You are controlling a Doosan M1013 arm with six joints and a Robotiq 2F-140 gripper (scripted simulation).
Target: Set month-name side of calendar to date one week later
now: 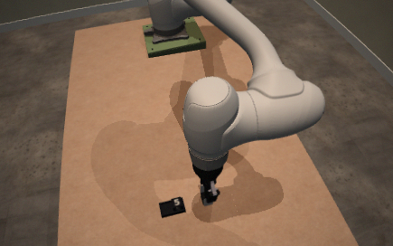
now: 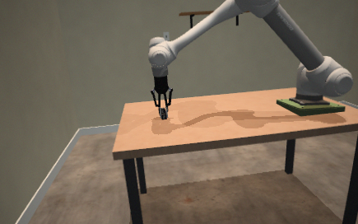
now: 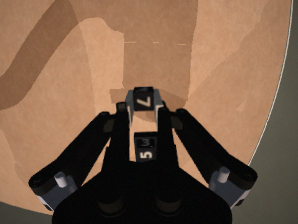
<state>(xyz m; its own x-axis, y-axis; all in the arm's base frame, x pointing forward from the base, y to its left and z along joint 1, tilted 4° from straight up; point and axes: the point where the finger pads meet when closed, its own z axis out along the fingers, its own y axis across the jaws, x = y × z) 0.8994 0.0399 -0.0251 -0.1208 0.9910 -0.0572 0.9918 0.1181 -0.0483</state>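
Right now the black cube is 30 mm below my hand.
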